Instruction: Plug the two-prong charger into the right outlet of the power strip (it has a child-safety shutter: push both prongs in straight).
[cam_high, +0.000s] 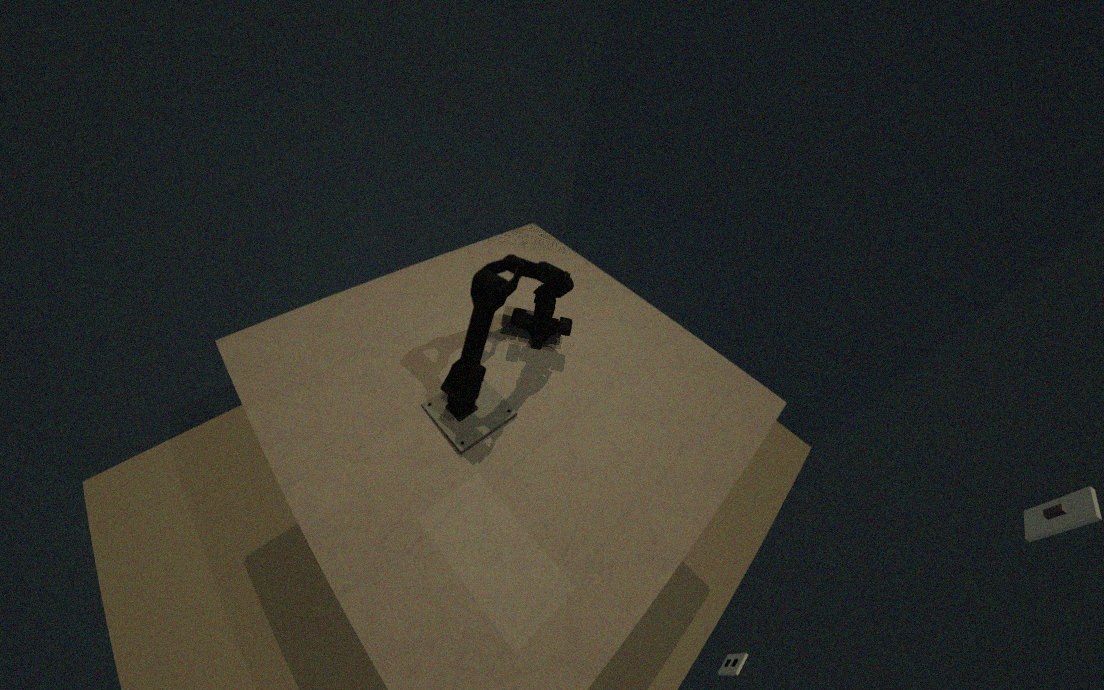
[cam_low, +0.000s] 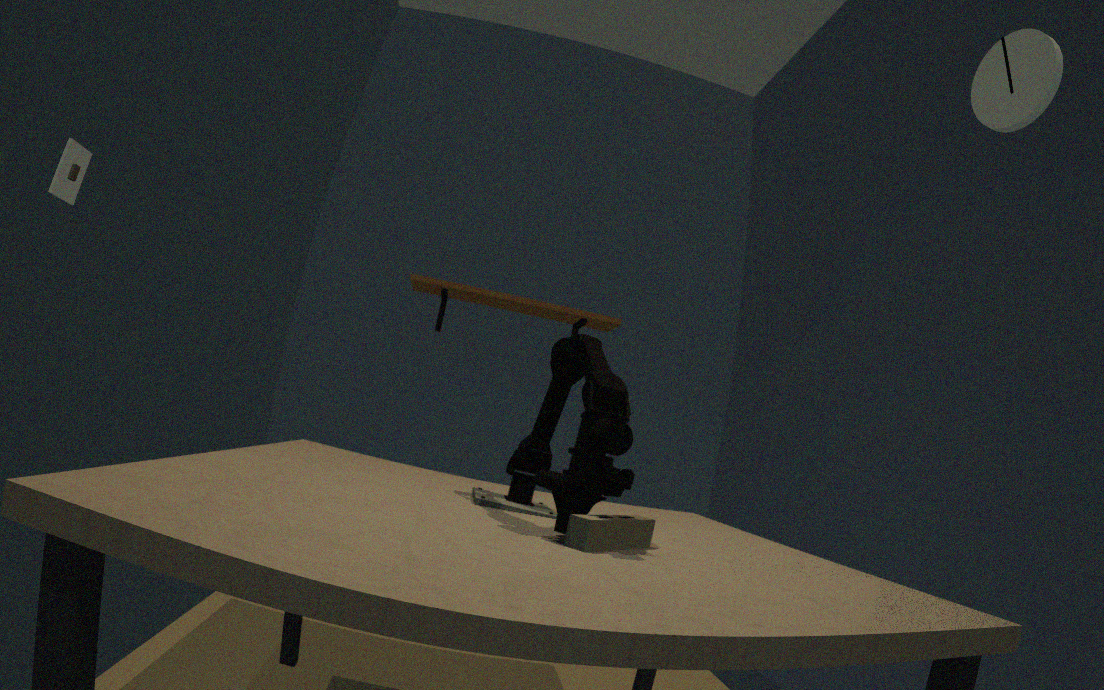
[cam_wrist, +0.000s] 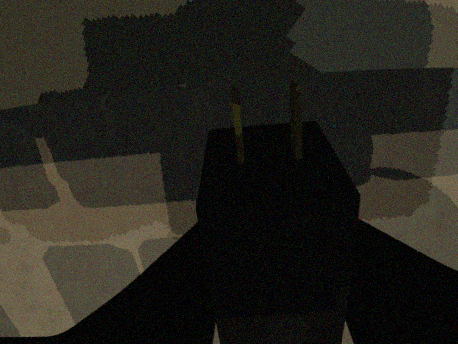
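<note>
My gripper tip is 2 cm short of the black two-prong charger, 1 cm to the right of it and 1 cm below it.
</note>
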